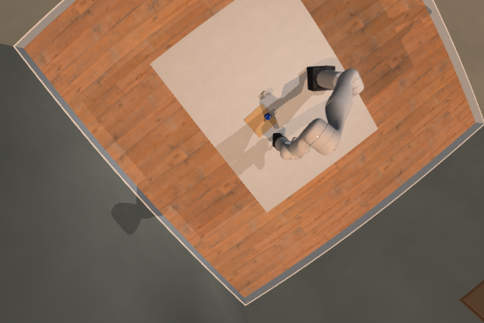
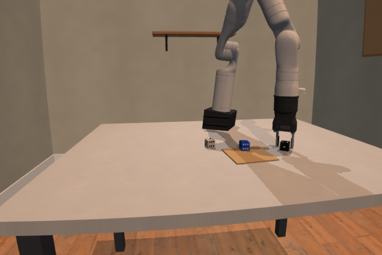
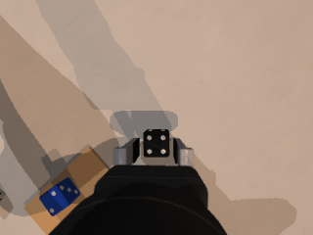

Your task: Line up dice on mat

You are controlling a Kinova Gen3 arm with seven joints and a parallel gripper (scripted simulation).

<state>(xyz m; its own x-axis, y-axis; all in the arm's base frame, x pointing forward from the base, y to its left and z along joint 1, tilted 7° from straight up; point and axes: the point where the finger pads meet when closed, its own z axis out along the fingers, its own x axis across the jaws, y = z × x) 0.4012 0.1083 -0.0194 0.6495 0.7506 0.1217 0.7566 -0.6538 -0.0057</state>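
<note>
Right now my hand is 10 mm short of the mat, 140 mm to the left of it and 30 mm above it. Also, from my hand: white die (100 mm behind, 240 mm to the right, 20 mm below); blue die (30 mm behind, 140 mm to the right, 10 mm below).
</note>
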